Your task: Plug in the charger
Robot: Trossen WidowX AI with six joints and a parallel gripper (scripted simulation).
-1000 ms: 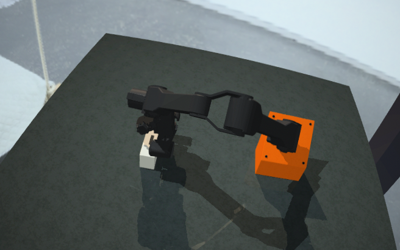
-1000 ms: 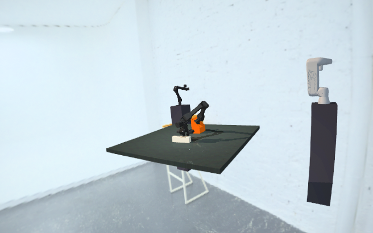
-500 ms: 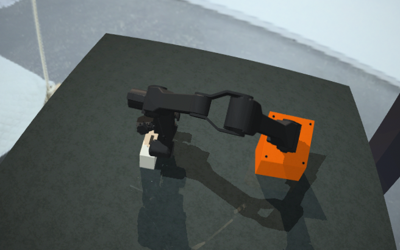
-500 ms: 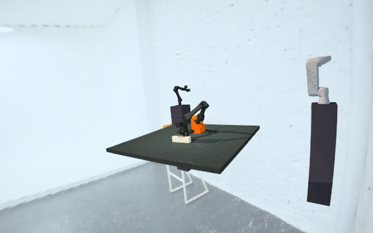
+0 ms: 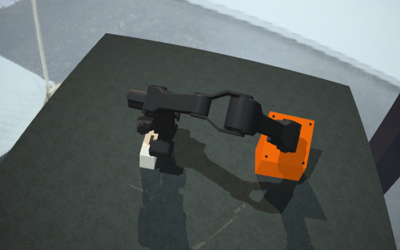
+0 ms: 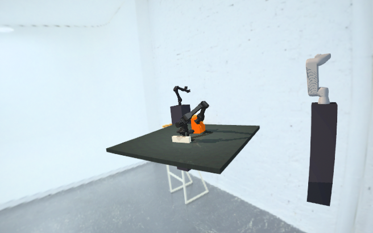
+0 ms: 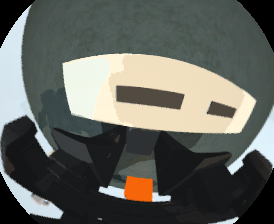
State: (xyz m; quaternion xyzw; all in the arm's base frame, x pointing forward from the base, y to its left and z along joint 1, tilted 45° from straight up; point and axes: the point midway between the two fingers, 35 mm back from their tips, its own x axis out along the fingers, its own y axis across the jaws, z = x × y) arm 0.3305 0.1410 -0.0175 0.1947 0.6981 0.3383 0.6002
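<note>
Right now the dark two-prong charger is 20 mm ahead of my gripper tip and 10 mm above it.
</note>
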